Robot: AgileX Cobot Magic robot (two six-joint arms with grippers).
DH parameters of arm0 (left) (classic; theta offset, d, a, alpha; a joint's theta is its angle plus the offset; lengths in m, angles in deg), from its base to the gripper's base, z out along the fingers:
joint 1: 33.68 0.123 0 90
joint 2: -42.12 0 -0.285 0
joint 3: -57.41 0 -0.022 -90
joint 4: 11.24 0.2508 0 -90
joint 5: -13.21 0 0.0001 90
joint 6: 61.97 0.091 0 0
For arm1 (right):
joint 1: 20.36 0.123 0 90
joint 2: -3.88 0 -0.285 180
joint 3: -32.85 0 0.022 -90
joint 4: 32.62 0.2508 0 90
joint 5: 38.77 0 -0.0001 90
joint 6: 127.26 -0.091 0 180
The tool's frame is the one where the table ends.
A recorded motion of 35 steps. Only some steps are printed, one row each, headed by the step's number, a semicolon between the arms.
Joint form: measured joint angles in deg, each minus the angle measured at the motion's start. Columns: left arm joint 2, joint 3, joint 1, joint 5, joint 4, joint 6; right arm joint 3, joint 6, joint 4, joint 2, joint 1, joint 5.
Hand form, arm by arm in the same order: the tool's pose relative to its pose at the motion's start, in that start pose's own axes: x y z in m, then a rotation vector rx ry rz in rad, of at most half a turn. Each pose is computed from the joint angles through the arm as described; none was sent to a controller.
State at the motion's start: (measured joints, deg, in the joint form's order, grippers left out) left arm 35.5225 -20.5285 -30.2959 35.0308 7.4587 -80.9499; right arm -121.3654 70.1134 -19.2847 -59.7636 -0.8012 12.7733
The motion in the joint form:
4: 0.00 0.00 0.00 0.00 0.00 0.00; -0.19 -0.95 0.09 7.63 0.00 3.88
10: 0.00 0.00 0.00 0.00 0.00 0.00; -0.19 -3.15 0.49 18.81 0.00 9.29
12: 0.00 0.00 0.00 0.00 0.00 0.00; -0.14 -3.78 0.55 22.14 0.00 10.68
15: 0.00 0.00 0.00 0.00 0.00 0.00; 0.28 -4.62 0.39 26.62 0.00 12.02
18: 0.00 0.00 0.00 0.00 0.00 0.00; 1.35 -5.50 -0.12 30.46 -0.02 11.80
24: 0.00 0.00 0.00 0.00 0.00 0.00; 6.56 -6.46 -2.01 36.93 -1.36 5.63
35: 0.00 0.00 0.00 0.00 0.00 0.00; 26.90 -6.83 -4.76 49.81 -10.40 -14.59
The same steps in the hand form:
4: 0.0000 0.0000 0.0000 0.0000 0.0000 0.0000; 0.0126 0.0096 -0.0356 -0.0003 -0.0681 -0.0079
10: 0.0000 0.0000 0.0000 0.0000 0.0000 0.0000; 0.0399 0.0242 -0.0820 -0.0047 -0.1679 -0.0049
12: 0.0000 0.0000 0.0000 0.0000 0.0000 0.0000; 0.0496 0.0283 -0.0943 -0.0044 -0.2001 -0.0054
15: 0.0000 0.0000 0.0000 0.0000 0.0000 0.0000; 0.0638 0.0332 -0.1083 0.0009 -0.2455 -0.0064
18: 0.0000 0.0000 0.0000 0.0000 0.0000 0.0000; 0.0761 0.0359 -0.1165 0.0145 -0.2946 -0.0032
24: 0.0000 0.0000 0.0000 0.0000 0.0000 0.0000; 0.0952 0.0342 -0.1149 0.0847 -0.4163 0.0140
35: 0.0000 0.0000 0.0000 0.0000 0.0000 0.0000; 0.1400 0.0190 -0.0626 0.3164 -0.6221 0.0979

